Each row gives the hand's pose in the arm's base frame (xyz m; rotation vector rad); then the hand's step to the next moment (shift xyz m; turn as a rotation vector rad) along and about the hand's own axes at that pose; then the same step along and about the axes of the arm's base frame.
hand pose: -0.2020 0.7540 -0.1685 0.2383 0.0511 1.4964
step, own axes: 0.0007 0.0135 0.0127 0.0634 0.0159 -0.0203
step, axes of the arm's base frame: -0.0109 -0.0001 0.0150 -0.0143 0.0662 -0.0096
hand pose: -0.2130 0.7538 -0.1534 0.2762 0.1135 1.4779
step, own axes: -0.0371 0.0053 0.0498 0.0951 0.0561 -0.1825
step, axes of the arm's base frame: 0.0035 -0.0421 0.0459 -0.0896 0.1188 -0.1528
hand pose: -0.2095 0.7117 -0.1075 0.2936 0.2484 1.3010
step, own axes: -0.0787 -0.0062 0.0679 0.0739 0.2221 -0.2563
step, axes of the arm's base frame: 0.0092 -0.0827 0.0627 -0.2705 0.1434 -0.1635
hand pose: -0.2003 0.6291 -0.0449 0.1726 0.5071 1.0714
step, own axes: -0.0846 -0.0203 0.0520 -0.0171 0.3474 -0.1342
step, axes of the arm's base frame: 0.0089 -0.0779 0.0642 -0.3463 0.1370 0.0184
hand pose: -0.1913 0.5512 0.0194 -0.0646 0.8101 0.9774
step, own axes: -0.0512 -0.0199 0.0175 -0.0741 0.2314 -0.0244
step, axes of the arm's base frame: 0.0100 -0.0411 0.0391 -0.2115 0.0722 0.0985
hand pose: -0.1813 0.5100 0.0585 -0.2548 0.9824 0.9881
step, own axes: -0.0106 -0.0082 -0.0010 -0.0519 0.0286 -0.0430
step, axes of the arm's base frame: 0.0040 -0.0114 0.0059 -0.0570 -0.0395 0.0234
